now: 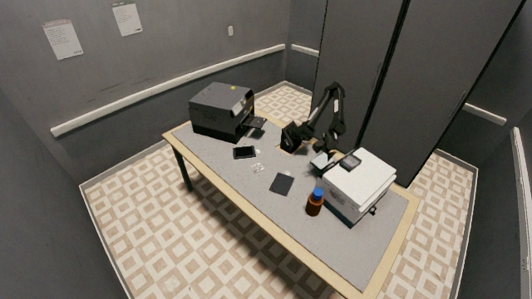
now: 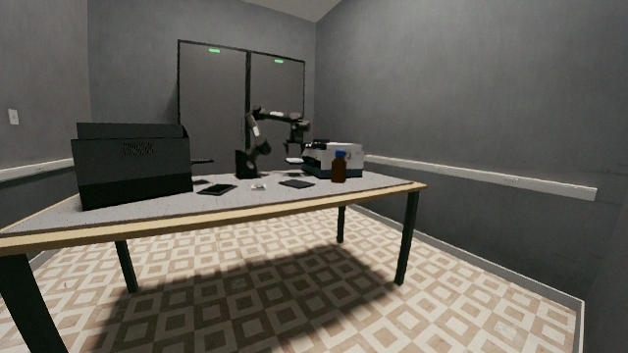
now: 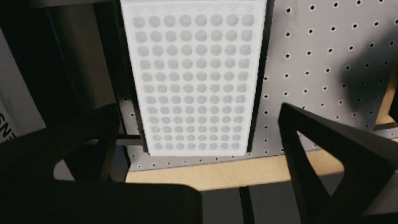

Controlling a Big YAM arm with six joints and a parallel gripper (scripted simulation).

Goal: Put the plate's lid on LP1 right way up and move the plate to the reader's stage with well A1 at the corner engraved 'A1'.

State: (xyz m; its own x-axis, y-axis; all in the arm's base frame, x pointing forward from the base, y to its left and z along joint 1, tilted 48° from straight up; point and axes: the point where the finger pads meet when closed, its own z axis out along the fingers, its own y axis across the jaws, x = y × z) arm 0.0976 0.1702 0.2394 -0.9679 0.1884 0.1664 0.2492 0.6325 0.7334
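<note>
Now: hand 4 cm above the white multi-well plate. From my hand the other things lie so: LP1 label: 45 cm to the right, 14 cm below, 11 cm ahead; then dark flat pad: 26 cm ahead, 14 cm below, 13 cm to the right; then brown capped bottle: 30 cm ahead, 12 cm to the left, 3 cm below.
</note>
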